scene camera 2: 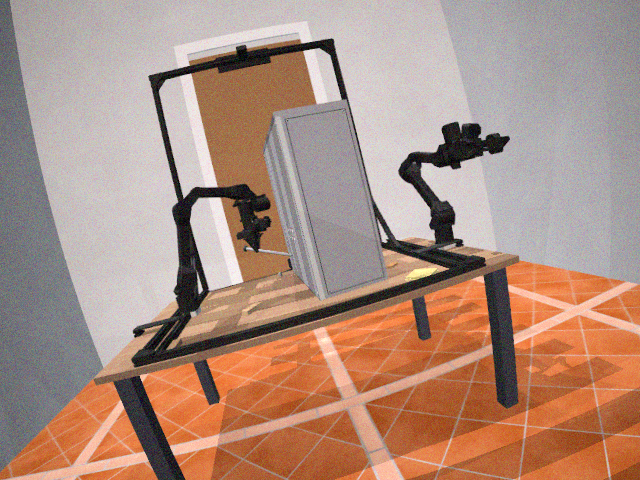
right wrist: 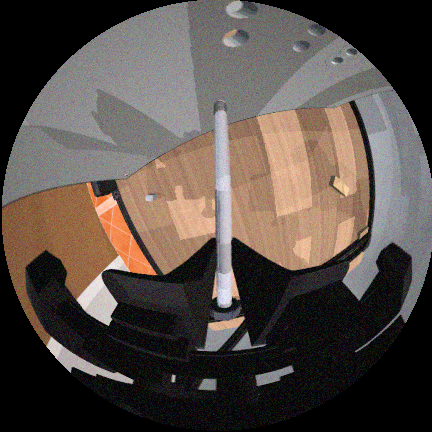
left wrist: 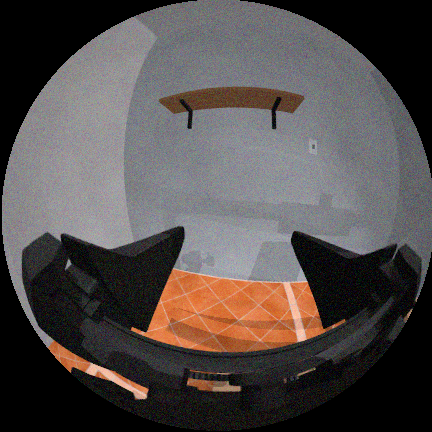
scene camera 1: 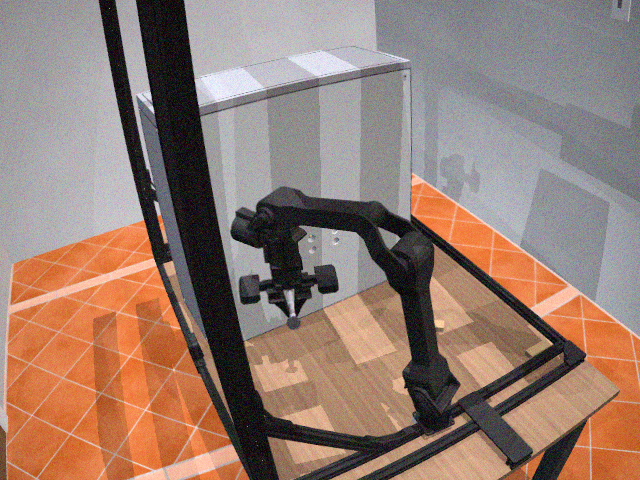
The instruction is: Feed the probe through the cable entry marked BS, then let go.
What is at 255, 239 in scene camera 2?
The right gripper.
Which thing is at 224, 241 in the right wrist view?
A probe.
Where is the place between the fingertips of the left gripper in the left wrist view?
239, 234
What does the right gripper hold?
A probe.
